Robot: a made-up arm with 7 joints. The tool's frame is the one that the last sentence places.
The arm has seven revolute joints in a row. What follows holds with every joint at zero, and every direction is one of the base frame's. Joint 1 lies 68 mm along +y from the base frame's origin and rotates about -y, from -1.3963 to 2 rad. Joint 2 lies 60 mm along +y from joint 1 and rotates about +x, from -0.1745 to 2 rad. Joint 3 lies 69 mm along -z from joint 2 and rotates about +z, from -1.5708 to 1.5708 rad. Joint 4 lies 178 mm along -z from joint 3 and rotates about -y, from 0 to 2.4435 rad. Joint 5 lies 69 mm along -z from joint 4 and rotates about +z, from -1.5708 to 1.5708 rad. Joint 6 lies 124 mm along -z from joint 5 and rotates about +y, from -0.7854 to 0.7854 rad. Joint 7 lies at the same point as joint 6 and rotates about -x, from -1.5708 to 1.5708 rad. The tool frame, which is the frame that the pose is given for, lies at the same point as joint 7; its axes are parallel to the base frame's.
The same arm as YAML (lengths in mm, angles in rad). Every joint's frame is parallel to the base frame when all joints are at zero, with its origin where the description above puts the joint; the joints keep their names.
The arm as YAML. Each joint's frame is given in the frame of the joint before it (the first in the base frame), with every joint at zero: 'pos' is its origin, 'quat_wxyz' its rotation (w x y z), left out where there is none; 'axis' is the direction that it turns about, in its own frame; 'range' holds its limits. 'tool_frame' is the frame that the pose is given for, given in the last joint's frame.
length_unit: mm
angle_unit: rad
joints:
  - joint: joint 1
    pos: [0.0, 68.0, 0.0]
    axis: [0.0, -1.0, 0.0]
    range: [-1.3963, 2.0]
  - joint: joint 2
    pos: [0.0, 60.0, 0.0]
    axis: [1.0, 0.0, 0.0]
    range: [-0.1745, 2.0]
  - joint: joint 3
    pos: [0.0, 0.0, -69.0]
    axis: [0.0, 0.0, 1.0]
    range: [-1.5708, 1.5708]
  - joint: joint 4
    pos: [0.0, 0.0, -178.0]
    axis: [0.0, -1.0, 0.0]
    range: [0.0, 2.4435]
  - joint: joint 5
    pos: [0.0, 0.0, -69.0]
    axis: [0.0, 0.0, 1.0]
    range: [-1.5708, 1.5708]
  - joint: joint 6
    pos: [0.0, 0.0, -124.0]
    axis: [0.0, 1.0, 0.0]
    range: [-0.7854, 0.7854]
  - joint: joint 7
    pos: [0.0, 0.0, 0.0]
    axis: [-1.0, 0.0, 0.0]
    range: [-1.5708, 1.5708]
tool_frame:
  pos: [0.0, 0.0, 0.0]

